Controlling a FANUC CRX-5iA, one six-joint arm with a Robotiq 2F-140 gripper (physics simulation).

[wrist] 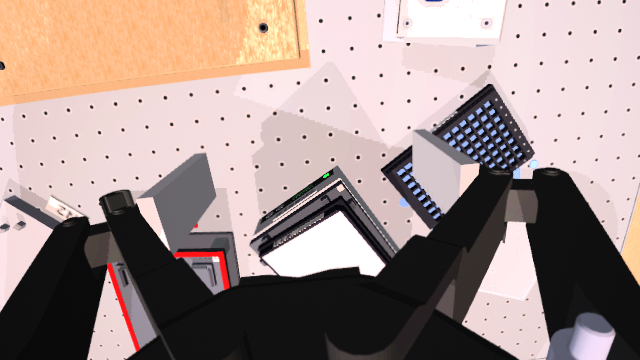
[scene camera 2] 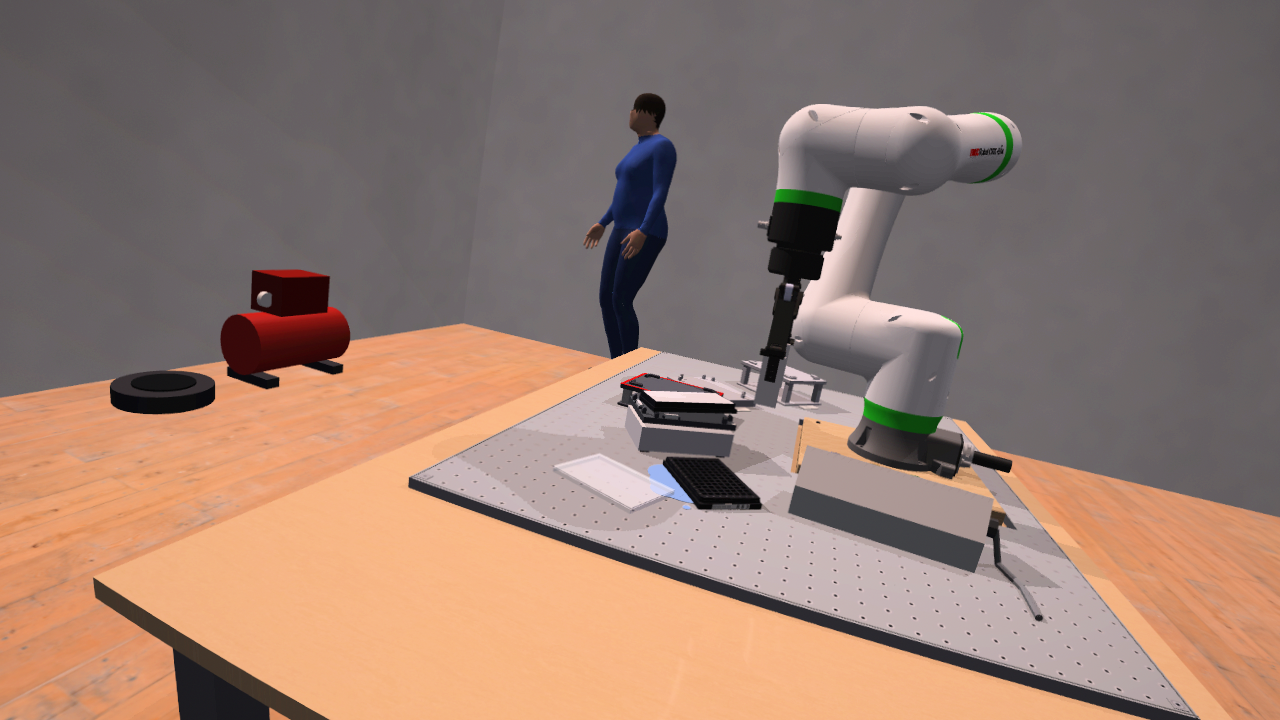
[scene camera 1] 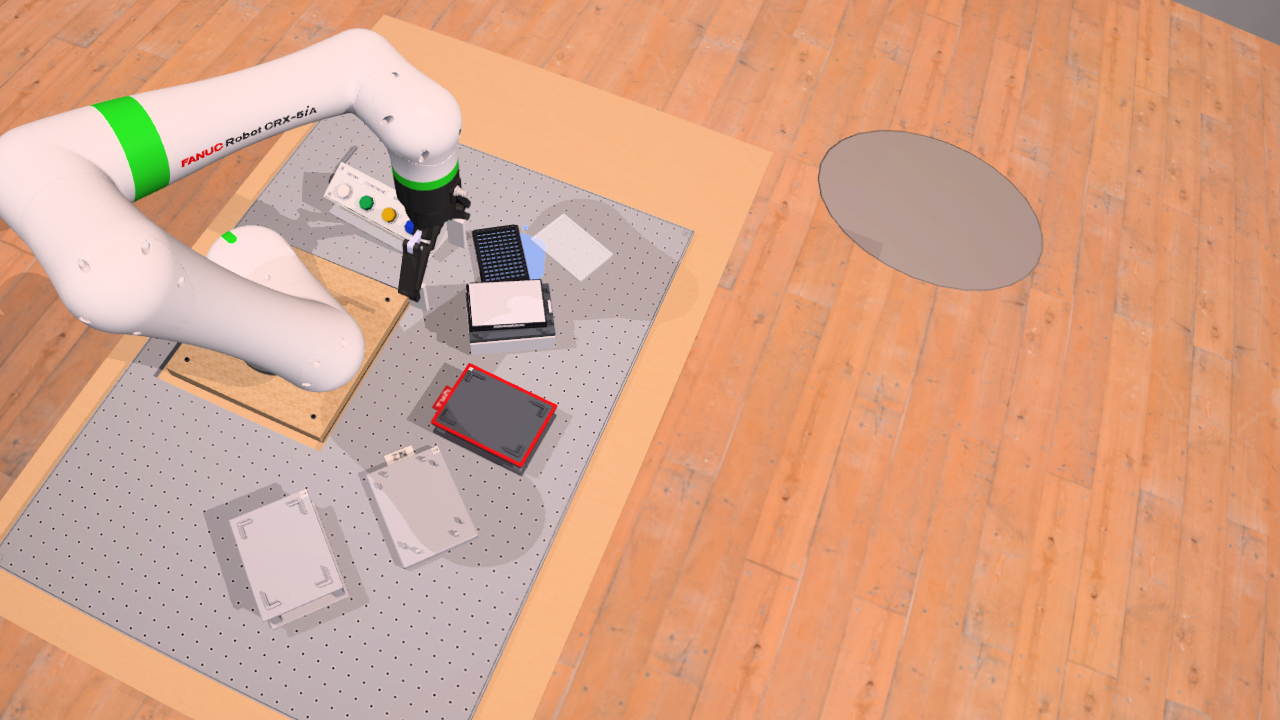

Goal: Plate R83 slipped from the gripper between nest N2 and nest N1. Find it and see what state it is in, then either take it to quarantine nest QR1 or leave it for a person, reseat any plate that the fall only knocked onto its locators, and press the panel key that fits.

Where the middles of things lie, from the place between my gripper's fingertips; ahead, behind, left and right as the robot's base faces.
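The grey N2 station [scene camera 1: 423,511] is 310 mm to the right of my hand, 190 mm ahead of it and 90 mm below it. As for the clear lid [scene camera 2: 623,487], my hand is 110 mm short of it, 100 mm above it and 240 mm to the right of it.
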